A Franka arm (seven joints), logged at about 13 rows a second.
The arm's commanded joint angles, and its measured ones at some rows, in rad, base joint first. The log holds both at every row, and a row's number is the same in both.
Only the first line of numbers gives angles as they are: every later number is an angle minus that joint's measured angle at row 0.
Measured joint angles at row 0:
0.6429 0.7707 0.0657 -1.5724 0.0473 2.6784 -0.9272
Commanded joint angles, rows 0 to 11:
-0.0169 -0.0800 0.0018 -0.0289 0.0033 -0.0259 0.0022
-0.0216 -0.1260 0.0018 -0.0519 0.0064 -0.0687 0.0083
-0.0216 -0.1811 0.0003 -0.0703 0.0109 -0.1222 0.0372
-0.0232 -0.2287 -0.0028 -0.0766 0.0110 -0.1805 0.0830
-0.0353 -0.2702 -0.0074 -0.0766 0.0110 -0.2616 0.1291
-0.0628 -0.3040 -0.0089 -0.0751 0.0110 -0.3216 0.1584
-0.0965 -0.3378 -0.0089 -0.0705 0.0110 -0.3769 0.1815
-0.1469 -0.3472 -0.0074 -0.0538 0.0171 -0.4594 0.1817
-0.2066 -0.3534 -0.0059 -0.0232 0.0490 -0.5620 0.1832
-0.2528 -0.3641 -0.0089 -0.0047 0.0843 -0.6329 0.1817
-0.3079 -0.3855 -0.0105 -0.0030 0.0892 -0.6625 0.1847
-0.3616 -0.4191 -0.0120 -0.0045 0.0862 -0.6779 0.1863
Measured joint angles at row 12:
-0.2783 -0.3694 -0.0203 -0.0078 0.0538 -0.6195 0.1773
